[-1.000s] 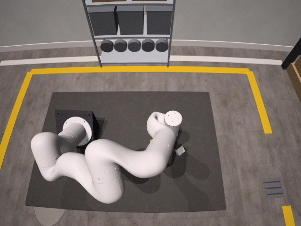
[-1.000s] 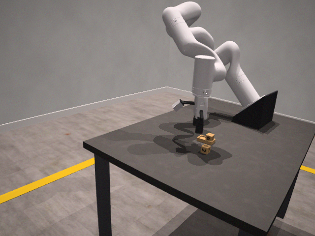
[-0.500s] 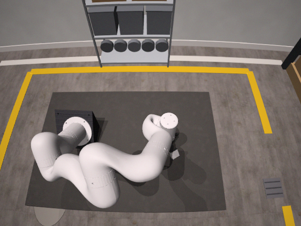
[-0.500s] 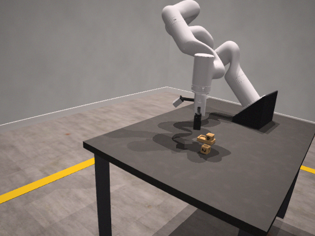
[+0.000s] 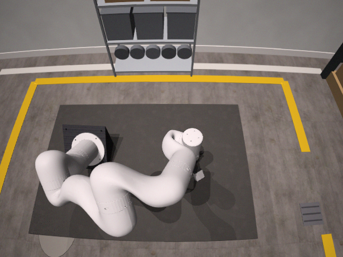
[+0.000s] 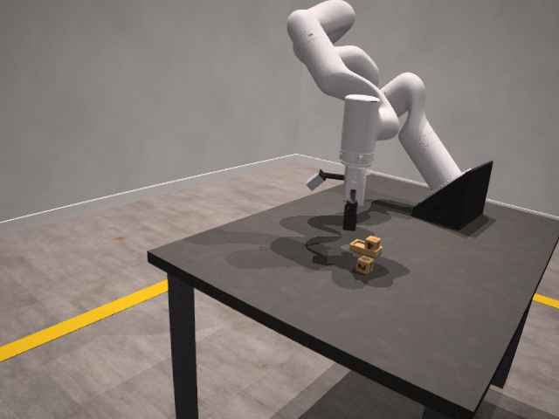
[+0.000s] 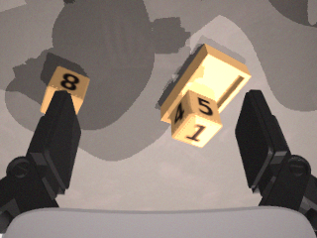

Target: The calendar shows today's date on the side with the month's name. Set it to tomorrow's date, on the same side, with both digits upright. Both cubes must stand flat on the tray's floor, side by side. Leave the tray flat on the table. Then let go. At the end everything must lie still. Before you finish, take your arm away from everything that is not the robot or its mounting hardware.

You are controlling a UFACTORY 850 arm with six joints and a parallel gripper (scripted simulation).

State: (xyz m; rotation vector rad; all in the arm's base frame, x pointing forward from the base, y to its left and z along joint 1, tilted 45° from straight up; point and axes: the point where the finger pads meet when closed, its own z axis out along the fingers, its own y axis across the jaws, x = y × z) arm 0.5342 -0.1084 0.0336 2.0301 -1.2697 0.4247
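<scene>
Right now the calendar cube is 8 cm to the left of my hand, 8 cm below it and 5 cm ahead of it. The rest, counted from my hand: wooden tray: 9 cm below, 6 cm behind, 3 cm to the left.
</scene>
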